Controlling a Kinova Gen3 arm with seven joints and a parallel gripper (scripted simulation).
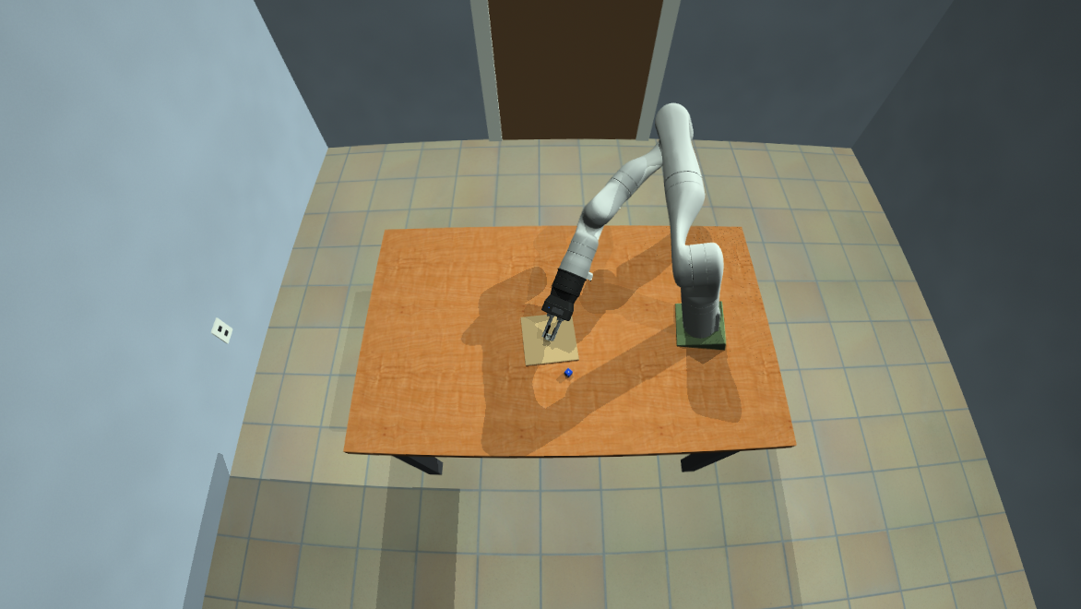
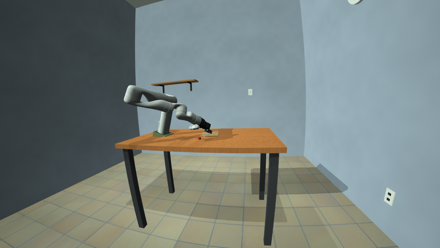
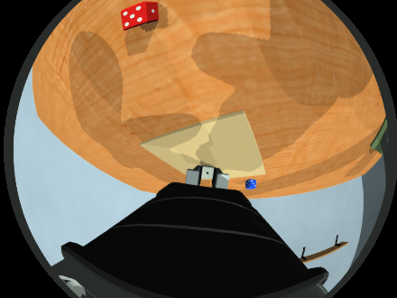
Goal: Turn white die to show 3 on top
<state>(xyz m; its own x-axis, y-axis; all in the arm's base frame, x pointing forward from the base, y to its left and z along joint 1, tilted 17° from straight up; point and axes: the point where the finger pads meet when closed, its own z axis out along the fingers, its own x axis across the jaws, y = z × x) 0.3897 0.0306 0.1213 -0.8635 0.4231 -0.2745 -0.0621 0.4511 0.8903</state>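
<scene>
The white die lies 10 mm to the left of my hand and 10 mm below it. The rest, counted from my hand: blue die 110 mm to the left, 50 mm behind, 20 mm below; red die 170 mm to the right, 30 mm behind, 20 mm below; tan mat 20 mm below, 10 mm to the left.
</scene>
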